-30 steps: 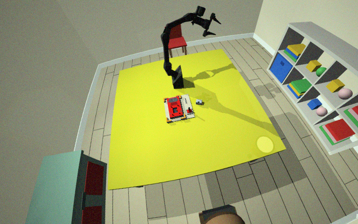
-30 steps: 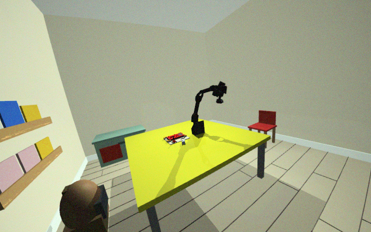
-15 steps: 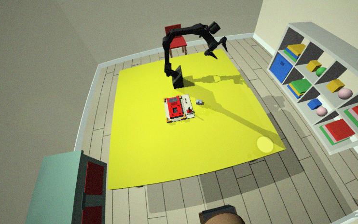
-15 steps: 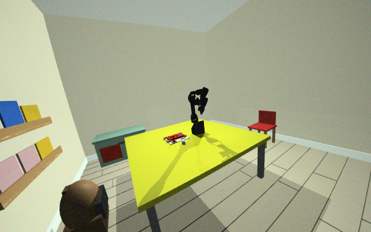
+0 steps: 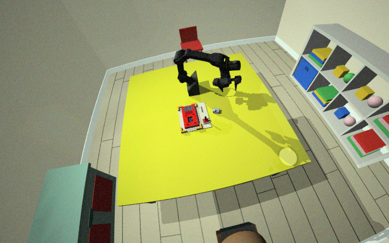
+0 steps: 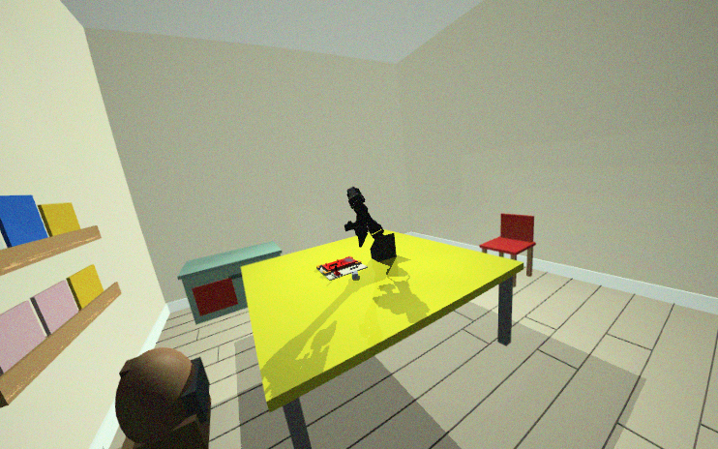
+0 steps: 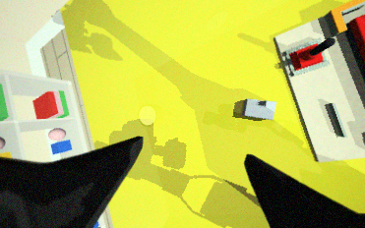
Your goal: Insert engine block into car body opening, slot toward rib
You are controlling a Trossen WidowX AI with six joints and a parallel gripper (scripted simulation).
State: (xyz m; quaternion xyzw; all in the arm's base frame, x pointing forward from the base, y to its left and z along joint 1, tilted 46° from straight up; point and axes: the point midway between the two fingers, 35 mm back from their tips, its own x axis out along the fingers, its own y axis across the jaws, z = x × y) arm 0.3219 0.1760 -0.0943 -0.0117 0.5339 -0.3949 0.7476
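My gripper tip is now 18 cm above the engine block and 10 cm to the left of it.
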